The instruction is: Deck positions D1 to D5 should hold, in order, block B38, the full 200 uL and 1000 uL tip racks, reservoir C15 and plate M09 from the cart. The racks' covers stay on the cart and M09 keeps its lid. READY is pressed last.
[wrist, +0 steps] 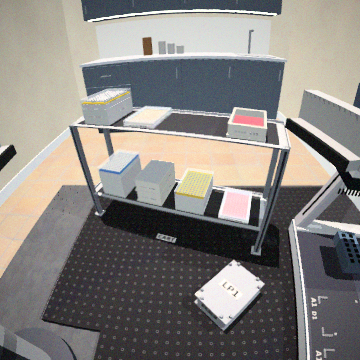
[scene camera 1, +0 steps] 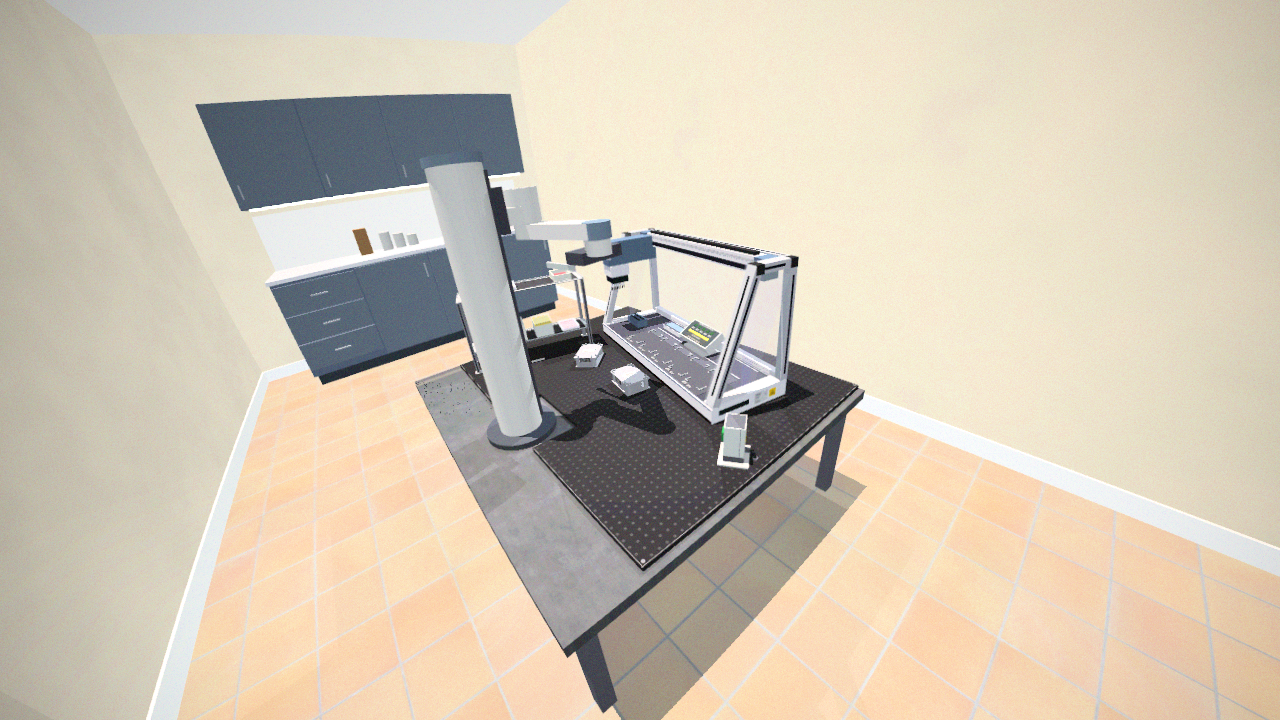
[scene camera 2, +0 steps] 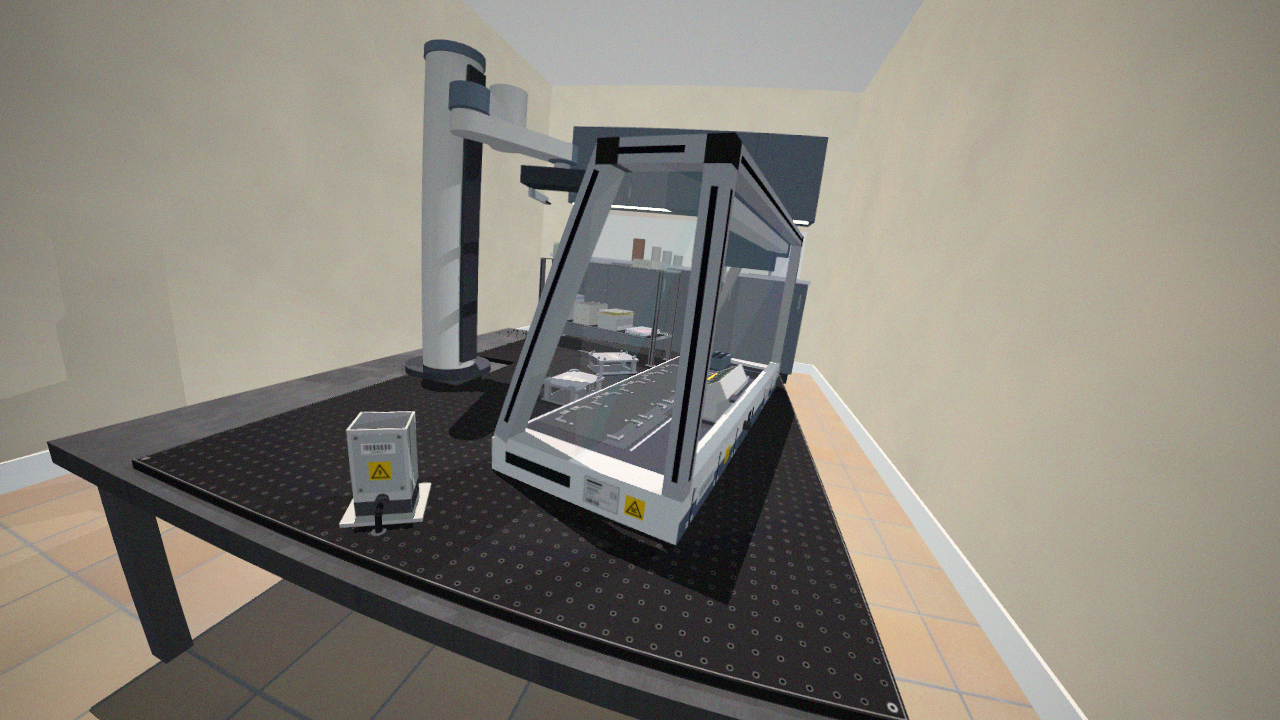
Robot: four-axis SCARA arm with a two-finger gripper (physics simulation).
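My gripper (scene camera 1: pixel 562 268) (wrist: pixel 148 113) is open and empty, high above the table and facing the cart (wrist: pixel 178 212). In the wrist view, the cart's top shelf holds a box of tips with a yellow line (wrist: pixel 106 106), a flat pale plate (wrist: pixel 148 117) and a cream tub with red inside (wrist: pixel 248 123). Its lower shelf holds a box with a blue line (wrist: pixel 120 173), a plain grey box (wrist: pixel 155 183), a yellow-topped tip rack (wrist: pixel 194 191) and a pink-topped plate (wrist: pixel 235 205). Their labels are too small to read. Deck position D1 (wrist: pixel 322 300) is bare.
A white stand marked LP1 (wrist: pixel 230 295) (scene camera 1: pixel 588 354) and a second white stand (scene camera 1: pixel 630 379) are on the table. The deck's frame (scene camera 1: pixel 733 322) (scene camera 2: pixel 707 331) rises at the right. A dark blue holed block (wrist: pixel 348 251) (scene camera 1: pixel 636 319) and a display (scene camera 1: pixel 702 334) are inside. A grey box (scene camera 1: pixel 734 438) (scene camera 2: pixel 382 461) stands in front.
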